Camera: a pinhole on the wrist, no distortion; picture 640 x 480 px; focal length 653.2 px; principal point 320.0 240.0 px. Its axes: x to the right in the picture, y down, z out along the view. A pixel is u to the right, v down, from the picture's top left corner.
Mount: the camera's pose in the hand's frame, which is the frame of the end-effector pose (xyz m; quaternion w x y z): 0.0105 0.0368 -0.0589 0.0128 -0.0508 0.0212 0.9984
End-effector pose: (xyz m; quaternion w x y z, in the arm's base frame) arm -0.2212 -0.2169 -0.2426 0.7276 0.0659 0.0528 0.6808
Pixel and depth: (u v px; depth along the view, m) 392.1 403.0 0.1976
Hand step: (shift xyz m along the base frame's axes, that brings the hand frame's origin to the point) 0.0239 -0.0359 0.1344
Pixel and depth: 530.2 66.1 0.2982
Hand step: -0.0994 -0.1095 0.2418
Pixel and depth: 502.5 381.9 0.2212
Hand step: 0.0211 -0.0782 0.1534
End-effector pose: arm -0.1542 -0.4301 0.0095 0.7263 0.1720 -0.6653 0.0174
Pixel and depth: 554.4 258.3 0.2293
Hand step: -0.1761 0.0151 -0.0735
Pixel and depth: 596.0 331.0 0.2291
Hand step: -0.1708 -0.0052 -0.0939
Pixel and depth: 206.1 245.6 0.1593
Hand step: -0.1064 0.0068 0.0366
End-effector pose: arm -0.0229 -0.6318 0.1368 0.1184 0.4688 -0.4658 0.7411
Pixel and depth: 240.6 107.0 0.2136
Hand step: 0.0272 -0.1757 -0.0192
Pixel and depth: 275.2 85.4 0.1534
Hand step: 0.0023 -0.1191 -0.0291
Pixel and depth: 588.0 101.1 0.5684
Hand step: 0.3107 -0.4116 -0.2702
